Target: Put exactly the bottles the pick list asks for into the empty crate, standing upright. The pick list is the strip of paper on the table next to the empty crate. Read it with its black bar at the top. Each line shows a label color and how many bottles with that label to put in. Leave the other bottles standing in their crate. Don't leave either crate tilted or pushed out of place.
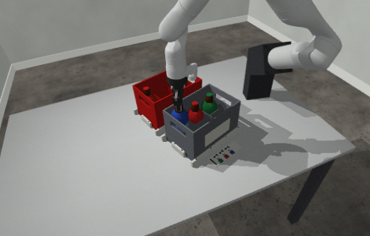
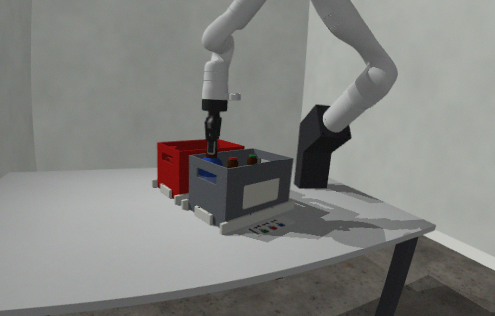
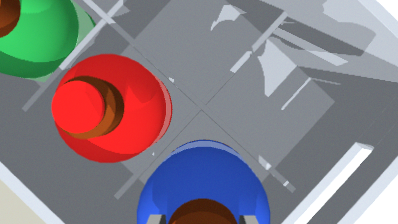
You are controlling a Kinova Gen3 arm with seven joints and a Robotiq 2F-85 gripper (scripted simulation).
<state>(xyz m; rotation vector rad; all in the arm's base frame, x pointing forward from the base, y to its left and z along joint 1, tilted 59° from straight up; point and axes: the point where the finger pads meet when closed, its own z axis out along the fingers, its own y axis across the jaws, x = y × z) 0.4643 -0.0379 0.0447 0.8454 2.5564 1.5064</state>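
The blue-label bottle lies 70 mm below my hand. The rest, counted from my hand: red crate: 210 mm to the right, 120 mm below, 10 mm behind; then grey crate: 120 mm below, 90 mm behind, 10 mm to the left; then green-label bottle: 160 mm behind, 120 mm below, 60 mm to the right.
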